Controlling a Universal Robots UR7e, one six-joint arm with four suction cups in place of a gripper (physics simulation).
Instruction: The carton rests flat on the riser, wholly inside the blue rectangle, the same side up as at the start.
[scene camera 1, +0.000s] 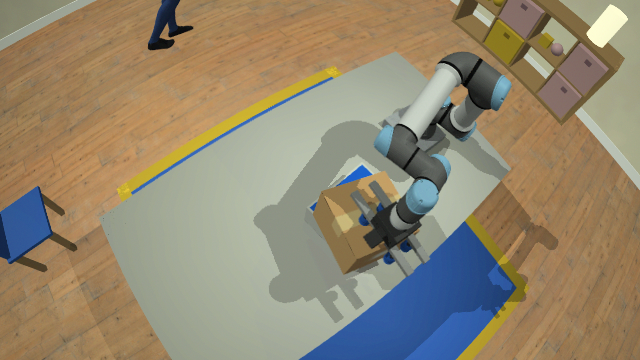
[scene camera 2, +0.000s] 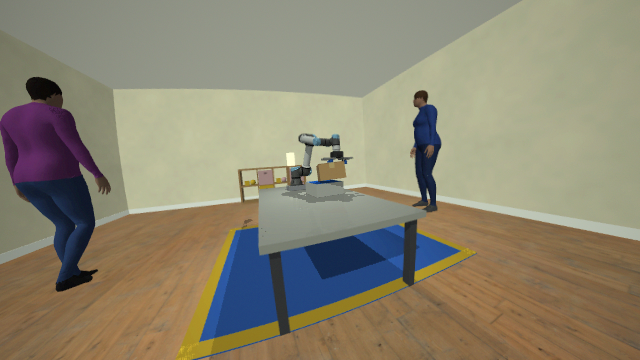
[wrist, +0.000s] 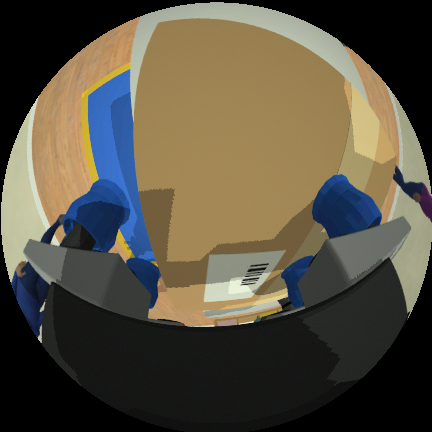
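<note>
The brown carton (scene camera 1: 337, 225) (scene camera 2: 331, 171) (wrist: 240, 125) hangs tilted under my gripper (scene camera 1: 385, 232) (scene camera 2: 337, 158) (wrist: 217, 225), a dark body with grey bars and four blue suction cups. Some cups meet its upper face; two sit near its edge in scene camera 1, and I cannot tell which seal. A white label with a barcode shows on the upper face in the wrist view. Below is the pale grey riser (scene camera 1: 315, 223) (scene camera 2: 325, 189). In scene camera 2 the carton's lower edge slants above it. Parts of the blue rectangle (scene camera 1: 357, 175) show beside the carton; the rest is hidden.
The riser stands on the grey table (scene camera 1: 200, 240) (scene camera 2: 330, 220), in front of the arm's base. A blue mat with a yellow border (scene camera 1: 400, 300) (scene camera 2: 240, 300) lies below. A blue chair (scene camera 1: 25, 225), a shelf unit and two people (scene camera 2: 47, 145) (scene camera 2: 426, 127) are around the table.
</note>
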